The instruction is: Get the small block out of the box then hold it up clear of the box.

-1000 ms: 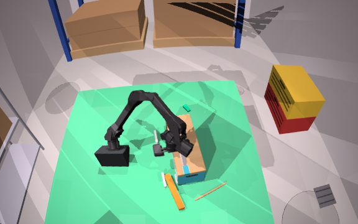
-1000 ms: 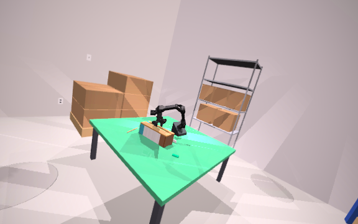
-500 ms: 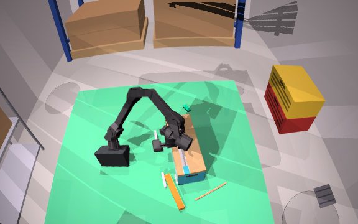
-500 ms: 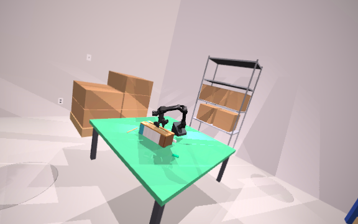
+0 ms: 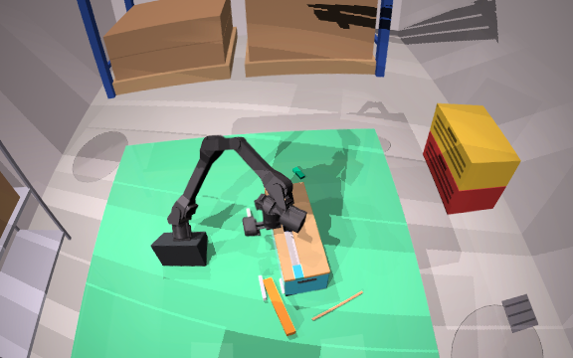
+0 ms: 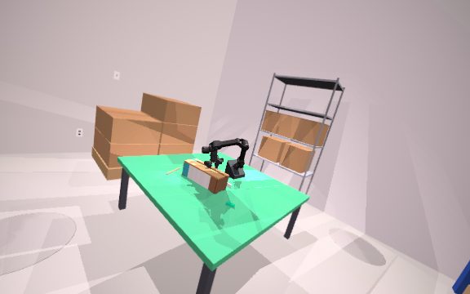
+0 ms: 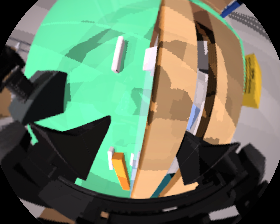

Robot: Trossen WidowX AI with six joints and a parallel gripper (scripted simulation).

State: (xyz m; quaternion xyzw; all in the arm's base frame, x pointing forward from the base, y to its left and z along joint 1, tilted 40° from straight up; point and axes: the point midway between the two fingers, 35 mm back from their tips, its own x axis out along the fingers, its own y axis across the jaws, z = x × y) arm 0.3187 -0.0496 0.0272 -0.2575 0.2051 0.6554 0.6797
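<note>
My gripper tip is now 40 mm short of the wooden box, 30 mm above it and 20 mm to the left of it. The rest, counted from my gripper tip: small block 60 mm ahead, 20 mm to the left; then thin wooden rod 290 mm to the right, 180 mm ahead, 80 mm below; then orange bar 260 mm to the right, 70 mm below, 20 mm behind.
</note>
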